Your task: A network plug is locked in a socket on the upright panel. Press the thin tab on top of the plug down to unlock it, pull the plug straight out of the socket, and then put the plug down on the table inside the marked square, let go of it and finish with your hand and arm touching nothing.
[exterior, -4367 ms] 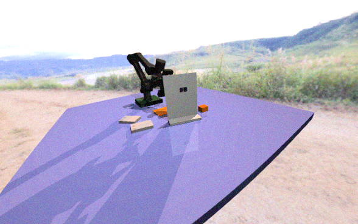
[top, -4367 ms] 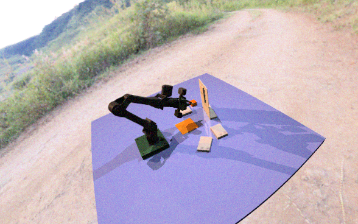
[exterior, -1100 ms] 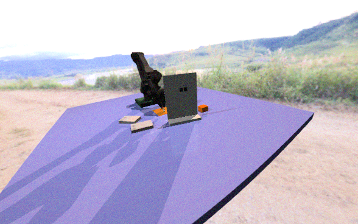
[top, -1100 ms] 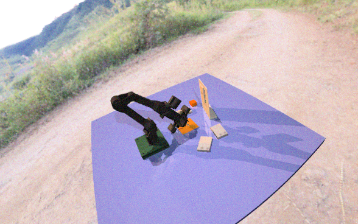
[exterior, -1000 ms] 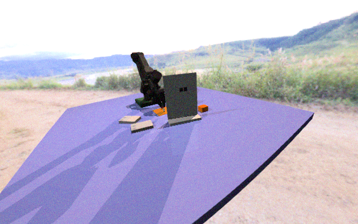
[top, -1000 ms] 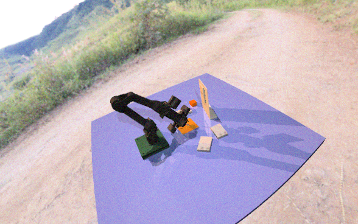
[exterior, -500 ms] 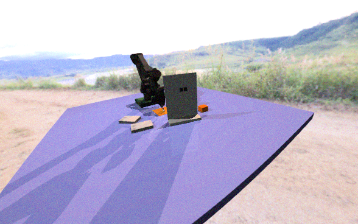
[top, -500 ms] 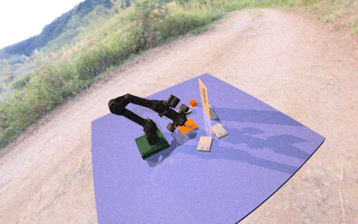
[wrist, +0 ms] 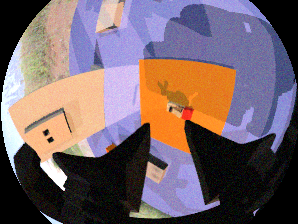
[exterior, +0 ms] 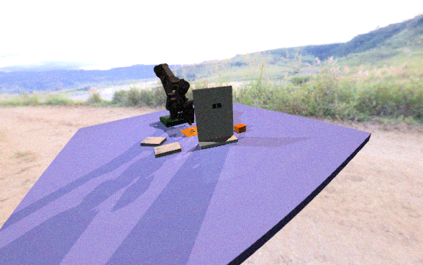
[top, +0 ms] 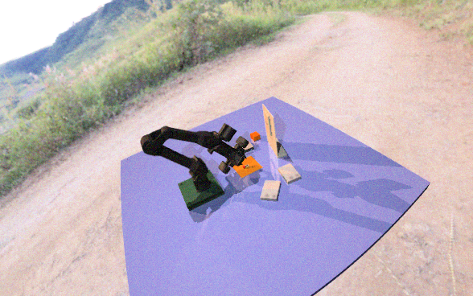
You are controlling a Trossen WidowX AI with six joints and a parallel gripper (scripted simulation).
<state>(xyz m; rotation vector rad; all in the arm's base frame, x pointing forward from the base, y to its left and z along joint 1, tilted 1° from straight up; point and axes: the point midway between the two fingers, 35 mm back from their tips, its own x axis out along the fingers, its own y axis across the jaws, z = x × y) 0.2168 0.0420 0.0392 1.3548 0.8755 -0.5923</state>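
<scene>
The plug lies 10 mm ahead of my gripper tip and 30 mm below it. From my gripper tip the other things lie so: orange block (150 mm ahead, 210 mm to the left, 20 mm below); tan panel (190 mm ahead, 60 mm to the left, 70 mm above); orange marked square (10 mm ahead, 40 mm below).
</scene>
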